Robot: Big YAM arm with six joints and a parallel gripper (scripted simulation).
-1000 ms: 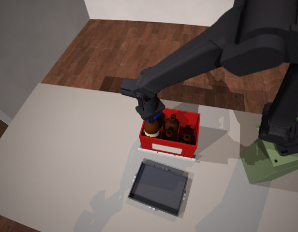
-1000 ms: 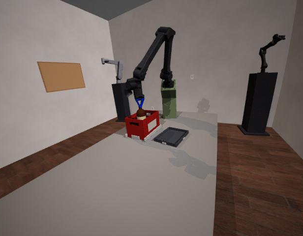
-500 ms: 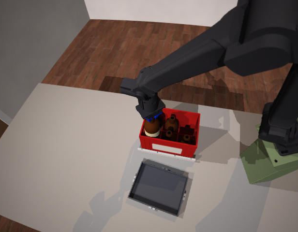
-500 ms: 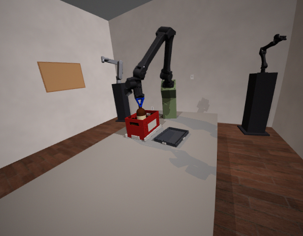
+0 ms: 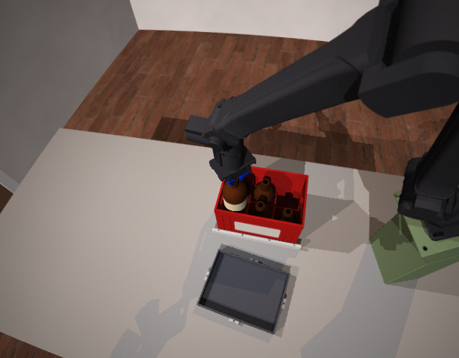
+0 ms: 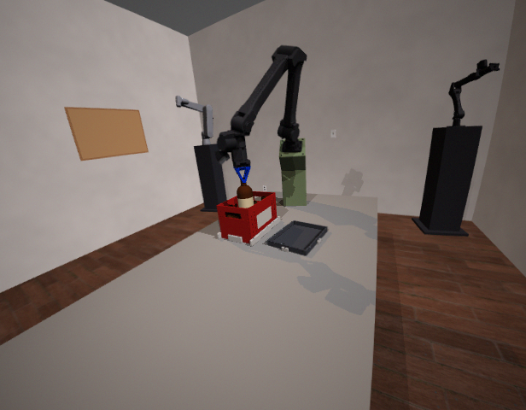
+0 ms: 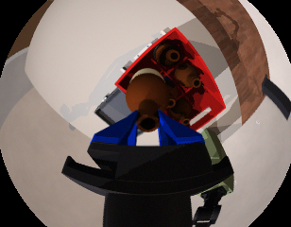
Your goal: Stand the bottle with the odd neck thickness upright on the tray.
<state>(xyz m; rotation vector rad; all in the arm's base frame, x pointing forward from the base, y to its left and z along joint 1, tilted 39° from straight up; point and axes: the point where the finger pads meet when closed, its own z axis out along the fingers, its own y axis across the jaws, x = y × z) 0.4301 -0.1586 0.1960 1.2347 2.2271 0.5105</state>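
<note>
Now: hand 60 mm above the brown bottle. Round my hand: dark grey tray 30 mm behind, 240 mm to the left, 280 mm below; then crate 90 mm behind, 30 mm to the right, 200 mm below.
</note>
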